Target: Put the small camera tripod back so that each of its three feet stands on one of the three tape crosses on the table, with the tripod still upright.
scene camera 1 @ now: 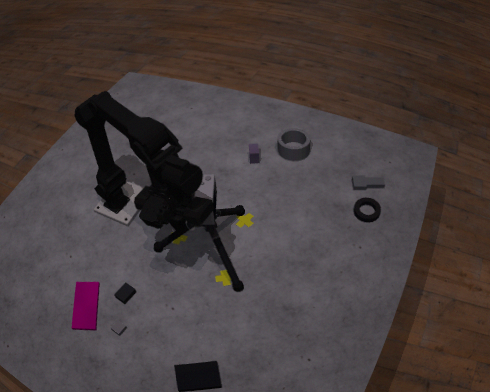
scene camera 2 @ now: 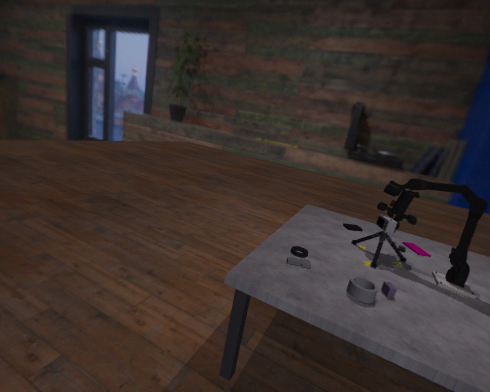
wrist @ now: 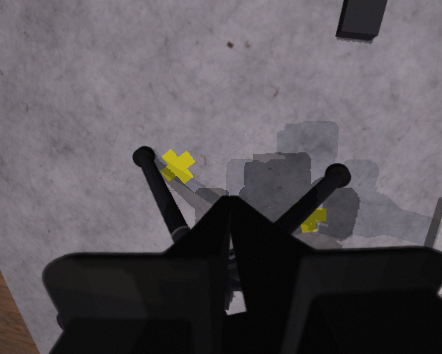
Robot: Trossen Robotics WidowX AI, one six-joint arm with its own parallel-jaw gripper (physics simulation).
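Places are measured from the arm's base along level axes (x down, y ahead, z right), in millimetres.
Pixels of known places: gripper, fingertip midpoint: (scene camera 1: 181, 233) (wrist: 229, 203); arm's base, link origin: (scene camera 1: 116, 202) (scene camera 2: 454, 282).
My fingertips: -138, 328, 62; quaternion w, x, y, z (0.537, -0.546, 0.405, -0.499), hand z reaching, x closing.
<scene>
Ahead of a thing's pixels: the offset from my fingertips to its top centre, as dx, dy, dz.
The black tripod (scene camera 1: 225, 255) (scene camera 2: 378, 251) (wrist: 162, 195) stands upright with a small grey-white camera (scene camera 1: 207, 186) (scene camera 2: 388, 224) on top. Its three feet rest beside the yellow tape crosses, each foot a little off its cross: the near cross {+151, +86, -29} (scene camera 1: 223, 278) (wrist: 178, 166), the right cross {+151, +24, -211} (scene camera 1: 245, 220) and the left cross {+151, -95, -71} (scene camera 1: 180, 240) (wrist: 314, 220), which is partly covered by a leg in the wrist view. My gripper (scene camera 1: 201, 213) (scene camera 2: 394, 217) (wrist: 229, 203) is shut and empty, at the tripod's head. It hides most of the camera in the wrist view.
A grey round bowl {+103, +0, -522} (scene camera 1: 294, 152) (scene camera 2: 362, 295) and purple block {+111, -84, -428} (scene camera 1: 254, 153) stand behind. A grey stepped block {+136, +266, -507} (scene camera 1: 367, 183) and black ring {+136, +305, -407} (scene camera 1: 358, 210) lie right. A magenta plate {+143, -167, +261} (scene camera 1: 86, 306), small black block {+136, -96, +161} (scene camera 1: 125, 293) (wrist: 362, 19) and black slab {+136, +197, +248} (scene camera 1: 198, 376) lie in front.
</scene>
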